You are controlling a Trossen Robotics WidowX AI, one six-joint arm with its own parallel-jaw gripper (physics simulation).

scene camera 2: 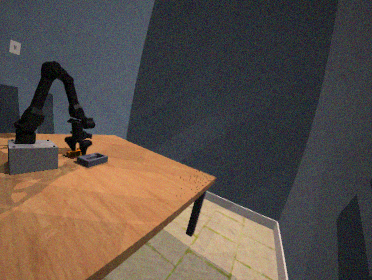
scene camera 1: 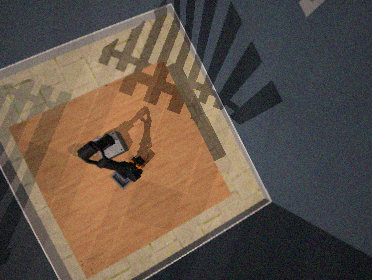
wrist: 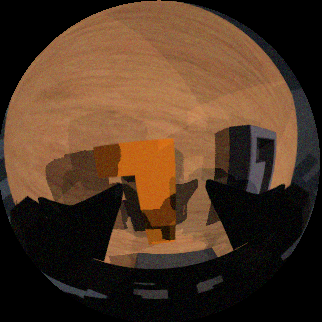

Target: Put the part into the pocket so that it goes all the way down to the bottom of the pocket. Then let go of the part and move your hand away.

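Frame: origin at the arm's base, x ahead, y left, z up, level; centimetres.
Where they show: gripper, between the fingertips: (scene camera 2: pixel 79 154) (scene camera 1: pixel 135 167) (wrist: pixel 165 186); arm's base, origin of its link: (scene camera 2: pixel 24 142) (scene camera 1: pixel 109 141).
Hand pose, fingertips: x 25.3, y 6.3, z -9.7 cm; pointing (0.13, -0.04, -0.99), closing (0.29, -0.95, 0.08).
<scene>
Things, the pixels of their top centre, and the offset from my fingertips. Level surfaces: height alone.
- orange L-shaped block, centre of its top: (wrist: pixel 140 209) (scene camera 2: pixel 75 150) dx -1.7, dy +2.1, dz +2.3 cm
- blue-grey block, centre of its top: (wrist: pixel 262 181) (scene camera 2: pixel 93 156) (scene camera 1: pixel 120 179) dx +3.6, dy -12.7, dz +2.9 cm
- wooden table, height of its surface: dz -0.7 cm
The part is an orange L-shaped block (scene camera 1: pixel 140 164) (scene camera 2: pixel 73 154) (wrist: pixel 157 170) lying on the table beside the pocket block. The pocket is a recess in a blue-grey block (scene camera 1: pixel 120 181) (scene camera 2: pixel 94 162) (wrist: pixel 254 157), which stands to the right of the part in the wrist view. My gripper (scene camera 2: pixel 79 152) (wrist: pixel 165 186) is open and low over the part. In the wrist view the part's long leg lies between the spread fingertips, nearer the left one, with nothing gripped. The right finger hides the near end of the pocket block. The arm partly covers the part in scene camera 1.
The arm's grey base box (scene camera 1: pixel 118 145) (scene camera 2: pixel 32 159) (wrist: pixel 175 258) stands on the wooden table (scene camera 1: pixel 165 220) (scene camera 2: pixel 125 200) (wrist: pixel 150 60), close to the part. Shadows of the arm and fingers fall across the tabletop. A table corner and leg show in scene camera 2.
</scene>
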